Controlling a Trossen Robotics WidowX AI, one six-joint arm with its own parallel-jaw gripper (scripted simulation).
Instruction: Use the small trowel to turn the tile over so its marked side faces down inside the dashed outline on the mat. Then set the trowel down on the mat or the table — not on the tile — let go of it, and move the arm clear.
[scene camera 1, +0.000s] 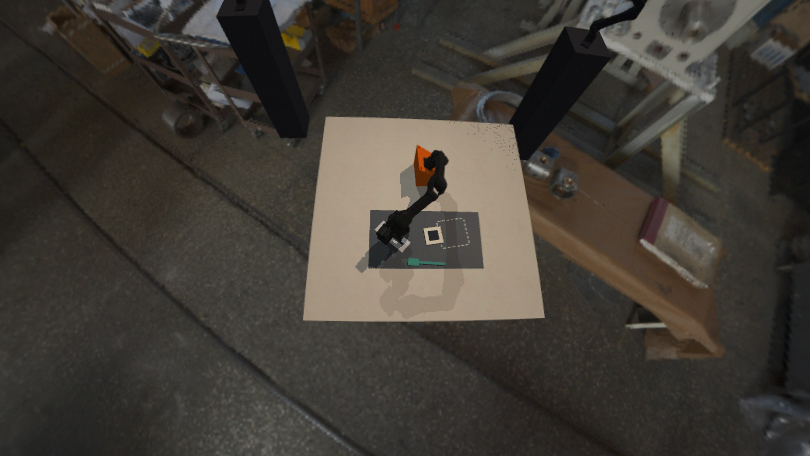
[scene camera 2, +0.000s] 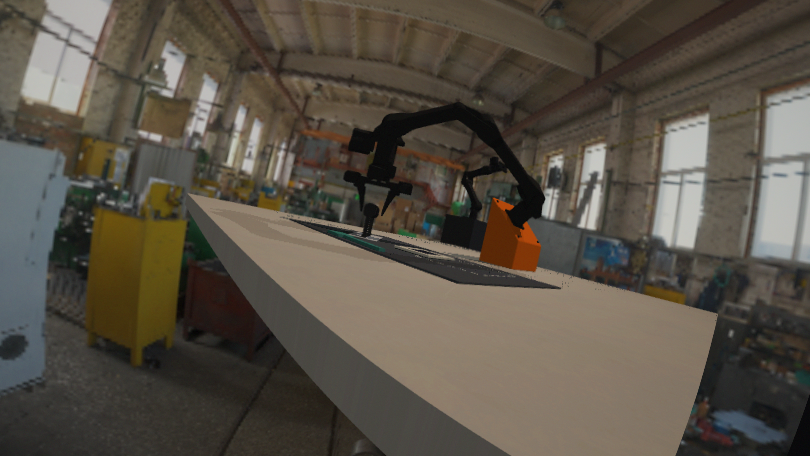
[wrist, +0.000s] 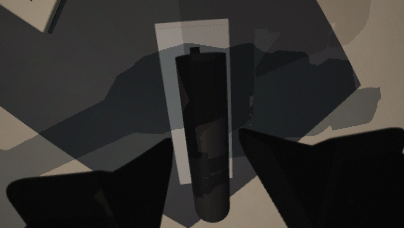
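I am looking at a dark mat, and on it the spot at (wrist: 92, 85) is the same spot as (scene camera 2: 410, 247).
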